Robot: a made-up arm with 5 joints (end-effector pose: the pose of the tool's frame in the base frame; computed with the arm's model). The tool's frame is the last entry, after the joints.
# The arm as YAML. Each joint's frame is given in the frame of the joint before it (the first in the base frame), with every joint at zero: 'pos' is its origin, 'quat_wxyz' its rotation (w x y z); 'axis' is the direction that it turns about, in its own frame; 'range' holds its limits. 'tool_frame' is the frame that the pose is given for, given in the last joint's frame.
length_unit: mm
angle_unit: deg
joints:
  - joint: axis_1
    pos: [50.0, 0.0, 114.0]
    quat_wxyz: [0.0, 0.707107, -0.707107, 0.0]
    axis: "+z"
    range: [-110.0, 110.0]
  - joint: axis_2
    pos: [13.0, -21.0, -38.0]
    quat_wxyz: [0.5, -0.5, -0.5, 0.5]
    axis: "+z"
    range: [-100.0, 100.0]
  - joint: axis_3
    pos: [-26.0, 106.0, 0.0]
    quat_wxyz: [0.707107, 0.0, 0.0, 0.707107]
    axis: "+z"
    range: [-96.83, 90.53]
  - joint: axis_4
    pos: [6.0, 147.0, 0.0]
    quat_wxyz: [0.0, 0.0, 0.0, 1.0]
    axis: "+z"
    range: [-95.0, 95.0]
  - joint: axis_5
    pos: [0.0, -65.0, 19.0]
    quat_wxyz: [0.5, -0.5, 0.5, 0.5]
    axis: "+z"
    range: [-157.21, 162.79]
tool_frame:
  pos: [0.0, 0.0, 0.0]
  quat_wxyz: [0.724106, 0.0, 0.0, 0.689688]
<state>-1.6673 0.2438 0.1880 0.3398 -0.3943</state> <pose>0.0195 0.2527 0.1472 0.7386 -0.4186 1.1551</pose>
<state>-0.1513 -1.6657 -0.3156 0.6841 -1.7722</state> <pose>-0.0830 -0.0142 0.3628 2.4541 -1.6244 -0.3003</pose>
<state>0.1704 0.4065 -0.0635 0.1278 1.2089</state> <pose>0.3321 -0.0424 0.1658 -0.7051 -0.8986 0.8848</pose>
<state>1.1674 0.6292 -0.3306 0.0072 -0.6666</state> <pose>0.1767 -0.2815 0.1653 -0.3240 -1.4088 -1.5943</pose>
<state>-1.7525 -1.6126 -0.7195 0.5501 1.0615</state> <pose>0.0812 -0.2031 0.3394 -1.1153 2.8769 0.3213</pose>
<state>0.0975 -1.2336 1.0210 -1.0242 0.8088</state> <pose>0.1434 -0.0031 0.3099 -1.1732 -2.5662 0.1547</pose>
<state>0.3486 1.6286 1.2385 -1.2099 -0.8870</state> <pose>0.0331 0.0125 0.0095 -0.0268 0.0887 -1.2834</pose>
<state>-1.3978 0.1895 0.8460 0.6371 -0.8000</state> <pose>0.0682 0.1390 0.0632 -0.0929 0.0446 0.5486</pose>
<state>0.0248 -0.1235 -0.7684 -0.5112 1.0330</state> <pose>0.1823 0.0027 0.4427 -1.4457 -2.6179 0.1160</pose>
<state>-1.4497 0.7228 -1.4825 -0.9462 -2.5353</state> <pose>0.0687 0.2035 0.3843 -2.7296 -1.3053 -0.1100</pose>
